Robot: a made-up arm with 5 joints.
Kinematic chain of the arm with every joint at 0, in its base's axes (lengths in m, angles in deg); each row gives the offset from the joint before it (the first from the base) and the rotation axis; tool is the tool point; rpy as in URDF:
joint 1: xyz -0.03 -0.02 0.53 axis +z
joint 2: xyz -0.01 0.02 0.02 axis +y
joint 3: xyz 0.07 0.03 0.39 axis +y
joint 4: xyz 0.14 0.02 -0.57 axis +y
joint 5: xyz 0.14 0 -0.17 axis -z
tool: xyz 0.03 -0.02 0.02 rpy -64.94 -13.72 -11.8
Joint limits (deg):
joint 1: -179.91..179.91
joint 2: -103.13..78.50
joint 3: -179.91..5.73
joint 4: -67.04..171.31
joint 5: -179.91..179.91
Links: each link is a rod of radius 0.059 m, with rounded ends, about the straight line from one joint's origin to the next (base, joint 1, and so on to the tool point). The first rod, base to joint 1, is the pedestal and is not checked.
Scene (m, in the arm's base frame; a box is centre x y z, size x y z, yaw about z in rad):
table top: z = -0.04
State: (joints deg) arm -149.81 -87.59 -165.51 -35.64 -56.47
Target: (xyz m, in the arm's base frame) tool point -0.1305 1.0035 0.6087
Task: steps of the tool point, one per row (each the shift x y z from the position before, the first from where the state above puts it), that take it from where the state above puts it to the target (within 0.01 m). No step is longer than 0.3 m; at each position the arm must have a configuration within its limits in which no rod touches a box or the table.
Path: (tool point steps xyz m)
1: -0.1463 0.2155 0.0310
2: -0.1935 0.1719 0.0308
3: -0.2278 0.1179 0.0306
4: -0.2476 0.0579 0.0303
5: -0.2516 -0.0048 0.0302

